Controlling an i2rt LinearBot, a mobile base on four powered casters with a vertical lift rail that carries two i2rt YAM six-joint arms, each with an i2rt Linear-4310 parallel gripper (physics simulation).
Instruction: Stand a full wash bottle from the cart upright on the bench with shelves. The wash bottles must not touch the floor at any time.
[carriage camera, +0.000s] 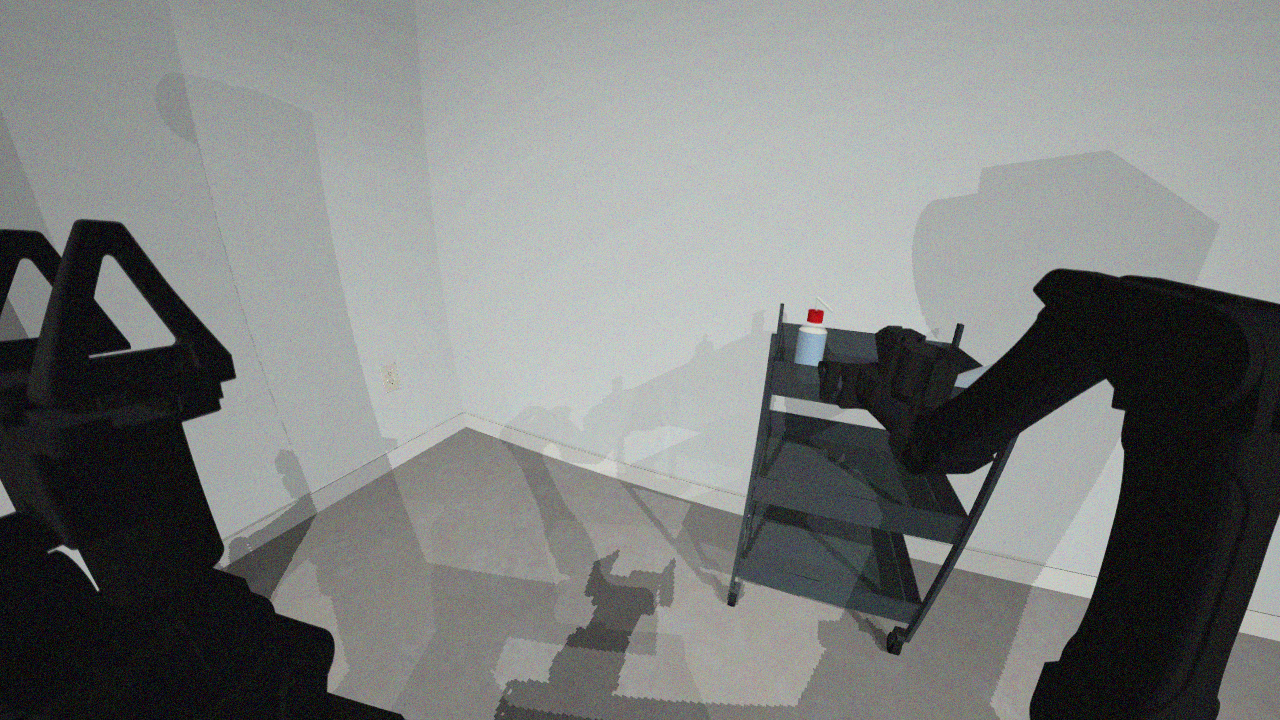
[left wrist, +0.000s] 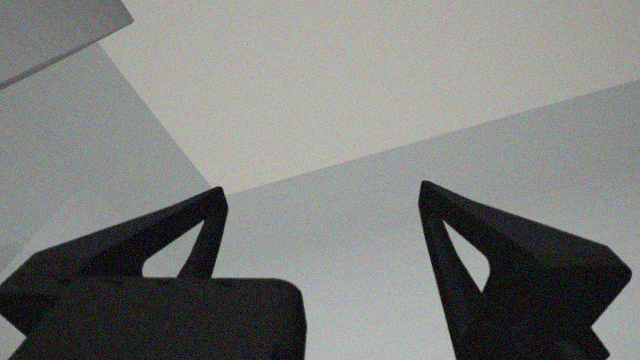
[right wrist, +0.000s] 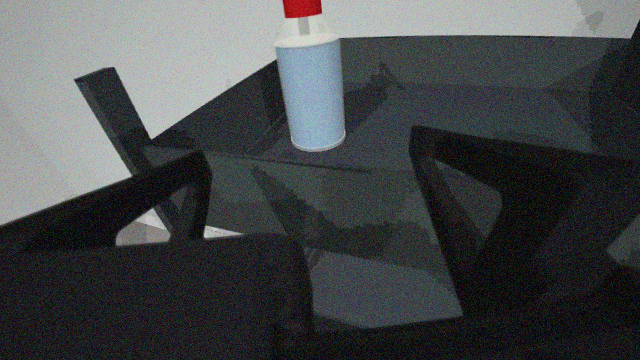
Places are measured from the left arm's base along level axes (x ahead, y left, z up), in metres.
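Pixels of known places: left gripper, between the fingertips: (carriage camera: 55, 225) (left wrist: 320, 194); right gripper, between the fingertips: (carriage camera: 844, 365) (right wrist: 307, 149).
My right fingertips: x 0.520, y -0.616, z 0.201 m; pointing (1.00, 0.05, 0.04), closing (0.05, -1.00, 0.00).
Behind a point stands the place of what it marks.
A wash bottle (carriage camera: 810, 344) @[y -0.601, x 0.650, z 0.198 m] (right wrist: 312, 95) @[y -0.614, x 0.648, z 0.180 m] with a blue body, white shoulder and red cap stands upright on the top tray of the dark cart (carriage camera: 832, 497) @[y -0.657, x 0.513, z -0.091 m] (right wrist: 475, 60) @[y -0.838, x 0.798, z 0.156 m]. Its cap is cut off at the top edge of the right wrist view. My right gripper (carriage camera: 836, 383) @[y -0.616, x 0.520, z 0.201 m] (right wrist: 307, 149) @[y -0.616, x 0.520, z 0.201 m] is open and empty at the cart's top tray, with the bottle beyond and between its fingertips in the right wrist view. My left gripper (carriage camera: 60, 231) @[y -0.007, x 0.031, z 0.436 m] (left wrist: 320, 194) @[y -0.007, x 0.031, z 0.436 m] is open and empty, raised away from the cart. The bench with shelves does not show in these views.
The cart has three levels and stands near the back wall (carriage camera: 626, 223) @[y -0.154, x 1.101, z 0.442 m]. A cart corner post (right wrist: 107, 100) @[y -0.499, x 0.562, z 0.224 m] rises left of the bottle in the right wrist view. A grey slab edge (left wrist: 60, 40) @[y 0.745, x 0.141, z 1.197 m] shows at the upper left of the left wrist view.
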